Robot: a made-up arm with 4 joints. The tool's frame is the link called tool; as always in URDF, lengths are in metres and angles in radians. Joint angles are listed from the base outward.
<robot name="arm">
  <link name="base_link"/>
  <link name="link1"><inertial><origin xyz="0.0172 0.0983 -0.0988"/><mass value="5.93"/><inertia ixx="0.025" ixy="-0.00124" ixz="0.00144" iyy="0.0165" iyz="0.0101" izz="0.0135"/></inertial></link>
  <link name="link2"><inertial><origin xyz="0.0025 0.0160 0.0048"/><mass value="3.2"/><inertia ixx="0.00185" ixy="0" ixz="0" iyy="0.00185" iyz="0" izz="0.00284"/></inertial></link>
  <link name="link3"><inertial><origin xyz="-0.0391 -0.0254 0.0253"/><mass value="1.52"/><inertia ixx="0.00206" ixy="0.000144" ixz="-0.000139" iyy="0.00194" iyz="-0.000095" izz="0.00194"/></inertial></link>
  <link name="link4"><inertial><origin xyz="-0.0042 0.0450 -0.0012"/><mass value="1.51"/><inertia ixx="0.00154" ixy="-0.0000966" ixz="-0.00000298" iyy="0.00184" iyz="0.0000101" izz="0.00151"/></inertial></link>
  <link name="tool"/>
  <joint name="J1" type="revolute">
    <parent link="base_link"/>
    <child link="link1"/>
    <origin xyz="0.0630 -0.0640 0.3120" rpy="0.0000 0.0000 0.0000"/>
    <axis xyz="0 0 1"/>
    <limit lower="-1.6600" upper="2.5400"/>
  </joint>
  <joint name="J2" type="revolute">
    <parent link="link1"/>
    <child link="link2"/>
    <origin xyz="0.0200 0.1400 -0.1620" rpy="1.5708 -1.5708 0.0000"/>
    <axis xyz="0 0 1"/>
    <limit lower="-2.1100" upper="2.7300"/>
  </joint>
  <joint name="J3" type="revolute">
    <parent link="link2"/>
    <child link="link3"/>
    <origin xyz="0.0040 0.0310 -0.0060" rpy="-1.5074 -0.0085 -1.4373"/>
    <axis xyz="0 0 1"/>
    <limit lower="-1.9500" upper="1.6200"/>
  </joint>
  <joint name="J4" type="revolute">
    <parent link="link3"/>
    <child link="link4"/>
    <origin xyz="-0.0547 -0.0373 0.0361" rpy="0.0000 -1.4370 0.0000"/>
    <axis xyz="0 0 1"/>
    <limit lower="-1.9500" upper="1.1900"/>
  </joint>
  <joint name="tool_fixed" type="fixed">
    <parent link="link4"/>
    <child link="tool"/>
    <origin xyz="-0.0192 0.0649 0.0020" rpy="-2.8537 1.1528 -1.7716"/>
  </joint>
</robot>
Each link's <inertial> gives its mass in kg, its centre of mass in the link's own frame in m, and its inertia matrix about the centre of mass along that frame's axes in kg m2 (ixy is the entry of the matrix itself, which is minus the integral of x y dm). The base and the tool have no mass. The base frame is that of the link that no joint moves.
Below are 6 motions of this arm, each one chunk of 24 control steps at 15 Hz.
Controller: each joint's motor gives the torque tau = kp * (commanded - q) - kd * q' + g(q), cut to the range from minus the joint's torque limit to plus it. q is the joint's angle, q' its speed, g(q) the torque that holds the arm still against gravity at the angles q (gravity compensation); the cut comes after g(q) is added. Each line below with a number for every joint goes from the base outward.
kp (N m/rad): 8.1 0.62 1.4 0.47
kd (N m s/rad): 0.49 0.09 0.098 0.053
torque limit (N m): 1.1 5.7 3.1 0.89
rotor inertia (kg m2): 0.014 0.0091 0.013 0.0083
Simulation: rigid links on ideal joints. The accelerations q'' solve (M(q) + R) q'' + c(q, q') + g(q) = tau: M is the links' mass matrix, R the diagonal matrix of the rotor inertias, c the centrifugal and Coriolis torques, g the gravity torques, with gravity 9.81 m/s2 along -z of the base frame. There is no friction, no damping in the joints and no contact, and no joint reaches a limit. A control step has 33 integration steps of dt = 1/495 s. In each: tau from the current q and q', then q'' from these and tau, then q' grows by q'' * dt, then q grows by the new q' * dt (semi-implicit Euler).
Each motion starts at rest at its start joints. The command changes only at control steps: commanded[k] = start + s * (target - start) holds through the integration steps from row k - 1 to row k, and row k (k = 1, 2, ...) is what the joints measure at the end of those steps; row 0 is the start. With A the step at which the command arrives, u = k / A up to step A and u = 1 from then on. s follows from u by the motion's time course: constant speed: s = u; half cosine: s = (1 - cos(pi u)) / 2; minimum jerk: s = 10 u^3 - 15 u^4 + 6 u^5; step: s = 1 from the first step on.
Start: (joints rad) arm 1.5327 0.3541 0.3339 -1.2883
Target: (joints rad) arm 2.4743 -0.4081 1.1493 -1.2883
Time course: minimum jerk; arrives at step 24
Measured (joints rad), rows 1 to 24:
1: 1.5328 0.3541 0.3340 -1.2883
2: 1.5333 0.3539 0.3346 -1.2880
3: 1.5353 0.3532 0.3369 -1.2869
4: 1.5408 0.3513 0.3428 -1.2842
5: 1.5522 0.3473 0.3545 -1.2795
6: 1.5721 0.3399 0.3740 -1.2723
7: 1.6030 0.3278 0.4029 -1.2632
8: 1.6467 0.3097 0.4417 -1.2532
9: 1.7041 0.2845 0.4899 -1.2437
10: 1.7746 0.2512 0.5462 -1.2365
11: 1.8566 0.2098 0.6086 -1.2330
12: 1.9469 0.1606 0.6749 -1.2342
13: 2.0415 0.1046 0.7428 -1.2403
14: 2.1357 0.0437 0.8104 -1.2505
15: 2.2247 -0.0202 0.8756 -1.2633
16: 2.3044 -0.0850 0.9370 -1.2767
17: 2.3715 -0.1484 0.9931 -1.2887
18: 2.4244 -0.2087 1.0428 -1.2979
19: 2.4627 -0.2643 1.0852 -1.3036
20: 2.4872 -0.3138 1.1197 -1.3060
21: 2.4998 -0.3565 1.1456 -1.3062
22: 2.5027 -0.3918 1.1631 -1.3052
23: 2.4983 -0.4196 1.1724 -1.3043
24: 2.4891 -0.4401 1.1747 -1.3041

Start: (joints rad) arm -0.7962 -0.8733 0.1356 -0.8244
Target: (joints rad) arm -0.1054 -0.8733 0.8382 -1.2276
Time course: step
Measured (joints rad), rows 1 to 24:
1: -0.7797 -0.8808 0.2204 -0.8481
2: -0.7308 -0.8948 0.4246 -0.9152
3: -0.6497 -0.9034 0.6759 -1.0192
4: -0.5393 -0.9101 0.9066 -1.1453
5: -0.4030 -0.9343 1.0670 -1.2724
6: -0.2463 -0.9876 1.1381 -1.3811
7: -0.0947 -1.0503 1.1302 -1.4560
8: 0.0288 -1.0964 1.0686 -1.4895
9: 0.1204 -1.1141 0.9807 -1.4834
10: 0.1802 -1.0981 0.8902 -1.4435
11: 0.2082 -1.0486 0.8138 -1.3784
12: 0.2054 -0.9709 0.7603 -1.2992
13: 0.1732 -0.8733 0.7319 -1.2184
14: 0.1138 -0.7656 0.7259 -1.1474
15: 0.0312 -0.6599 0.7364 -1.0938
16: -0.0577 -0.5762 0.7574 -1.0610
17: -0.1343 -0.5311 0.7838 -1.0482
18: -0.1868 -0.5314 0.8104 -1.0531
19: -0.2103 -0.5745 0.8332 -1.0742
20: -0.2065 -0.6500 0.8494 -1.1100
21: -0.1827 -0.7433 0.8584 -1.1570
22: -0.1486 -0.8384 0.8612 -1.2091
23: -0.1143 -0.9218 0.8605 -1.2584
24: -0.0873 -0.9845 0.8588 -1.2978

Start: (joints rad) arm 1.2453 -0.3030 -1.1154 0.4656
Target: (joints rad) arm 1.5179 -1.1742 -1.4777 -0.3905
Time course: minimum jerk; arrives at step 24
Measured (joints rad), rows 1 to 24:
1: 1.2453 -0.3030 -1.1154 0.4656
2: 1.2455 -0.3033 -1.1158 0.4651
3: 1.2463 -0.3045 -1.1172 0.4635
4: 1.2482 -0.3077 -1.1208 0.4593
5: 1.2522 -0.3143 -1.1275 0.4507
6: 1.2589 -0.3260 -1.1384 0.4356
7: 1.2691 -0.3445 -1.1537 0.4124
8: 1.2831 -0.3713 -1.1734 0.3796
9: 1.3009 -0.4077 -1.1966 0.3366
10: 1.3224 -0.4540 -1.2222 0.2834
11: 1.3468 -0.5100 -1.2489 0.2209
12: 1.3731 -0.5743 -1.2754 0.1508
13: 1.4001 -0.6447 -1.3012 0.0754
14: 1.4265 -0.7185 -1.3258 -0.0024
15: 1.4508 -0.7924 -1.3494 -0.0797
16: 1.4720 -0.8637 -1.3725 -0.1535
17: 1.4895 -0.9303 -1.3953 -0.2210
18: 1.5028 -0.9909 -1.4177 -0.2803
19: 1.5120 -1.0448 -1.4389 -0.3298
20: 1.5175 -1.0917 -1.4580 -0.3687
21: 1.5199 -1.1316 -1.4739 -0.3967
22: 1.5196 -1.1645 -1.4856 -0.4143
23: 1.5174 -1.1904 -1.4928 -0.4225
24: 1.5140 -1.2095 -1.4956 -0.4228

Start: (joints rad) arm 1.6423 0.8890 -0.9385 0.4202
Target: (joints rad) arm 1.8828 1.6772 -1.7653 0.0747
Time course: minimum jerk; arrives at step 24
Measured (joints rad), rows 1 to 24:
1: 1.6423 0.8890 -0.9386 0.4202
2: 1.6425 0.8895 -0.9393 0.4201
3: 1.6432 0.8910 -0.9420 0.4198
4: 1.6450 0.8950 -0.9490 0.4190
5: 1.6486 0.9031 -0.9625 0.4169
6: 1.6546 0.9169 -0.9847 0.4130
7: 1.6635 0.9379 -1.0172 0.4063
8: 1.6755 0.9672 -1.0601 0.3962
9: 1.6905 1.0053 -1.1127 0.3821
10: 1.7082 1.0520 -1.1733 0.3639
11: 1.7277 1.1065 -1.2395 0.3414
12: 1.7485 1.1672 -1.3089 0.3150
13: 1.7696 1.2322 -1.3790 0.2853
14: 1.7903 1.2989 -1.4476 0.2530
15: 1.8100 1.3652 -1.5132 0.2191
16: 1.8284 1.4286 -1.5741 0.1848
17: 1.8451 1.4874 -1.6291 0.1514
18: 1.8599 1.5399 -1.6771 0.1202
19: 1.8725 1.5848 -1.7171 0.0922
20: 1.8828 1.6215 -1.7483 0.0687
21: 1.8906 1.6496 -1.7702 0.0501
22: 1.8958 1.6690 -1.7832 0.0371
23: 1.8983 1.6805 -1.7879 0.0296
24: 1.8983 1.6853 -1.7860 0.0276

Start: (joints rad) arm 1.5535 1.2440 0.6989 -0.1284
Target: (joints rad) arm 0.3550 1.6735 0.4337 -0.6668
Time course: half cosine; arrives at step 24
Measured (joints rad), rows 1 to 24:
1: 1.5530 1.2438 0.6988 -0.1288
2: 1.5502 1.2427 0.6980 -0.1308
3: 1.5423 1.2401 0.6959 -0.1365
4: 1.5261 1.2353 0.6919 -0.1477
5: 1.4989 1.2287 0.6853 -0.1657
6: 1.4591 1.2212 0.6759 -0.1910
7: 1.4063 1.2146 0.6637 -0.2230
8: 1.3412 1.2108 0.6487 -0.2603
9: 1.2656 1.2119 0.6313 -0.3009
10: 1.1822 1.2196 0.6116 -0.3423
11: 1.0937 1.2352 0.5902 -0.3823
12: 1.0030 1.2594 0.5677 -0.4191
13: 0.9126 1.2923 0.5446 -0.4516
14: 0.8247 1.3334 0.5217 -0.4791
15: 0.7410 1.3818 0.4996 -0.5018
16: 0.6625 1.4361 0.4790 -0.5205
17: 0.5901 1.4944 0.4606 -0.5360
18: 0.5243 1.5547 0.4448 -0.5493
19: 0.4655 1.6149 0.4320 -0.5610
20: 0.4141 1.6733 0.4224 -0.5716
21: 0.3709 1.7279 0.4162 -0.5813
22: 0.3365 1.7774 0.4131 -0.5899
23: 0.3118 1.8206 0.4130 -0.5969
24: 0.2976 1.8564 0.4152 -0.6017

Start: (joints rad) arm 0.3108 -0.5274 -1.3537 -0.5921
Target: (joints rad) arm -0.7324 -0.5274 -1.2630 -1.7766
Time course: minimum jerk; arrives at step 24
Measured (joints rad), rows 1 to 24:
1: 0.3107 -0.5273 -1.3536 -0.5922
2: 0.3102 -0.5268 -1.3532 -0.5926
3: 0.3079 -0.5247 -1.3516 -0.5946
4: 0.3020 -0.5195 -1.3478 -0.5997
5: 0.2900 -0.5096 -1.3409 -0.6107
6: 0.2692 -0.4938 -1.3305 -0.6304
7: 0.2373 -0.4720 -1.3171 -0.6620
8: 0.1927 -0.4452 -1.3020 -0.7079
9: 0.1346 -0.4159 -1.2871 -0.7700
10: 0.0633 -0.3870 -1.2748 -0.8482
11: -0.0197 -0.3621 -1.2672 -0.9410
12: -0.1122 -0.3444 -1.2653 -1.0451
13: -0.2110 -0.3365 -1.2695 -1.1556
14: -0.3123 -0.3399 -1.2788 -1.2670
15: -0.4122 -0.3555 -1.2916 -1.3738
16: -0.5068 -0.3831 -1.3060 -1.4712
17: -0.5925 -0.4220 -1.3200 -1.5555
18: -0.6663 -0.4712 -1.3318 -1.6247
19: -0.7262 -0.5291 -1.3397 -1.6778
20: -0.7710 -0.5931 -1.3427 -1.7153
21: -0.8003 -0.6602 -1.3400 -1.7382
22: -0.8153 -0.7258 -1.3321 -1.7484
23: -0.8177 -0.7851 -1.3201 -1.7482
24: -0.8102 -0.8330 -1.3062 -1.7401

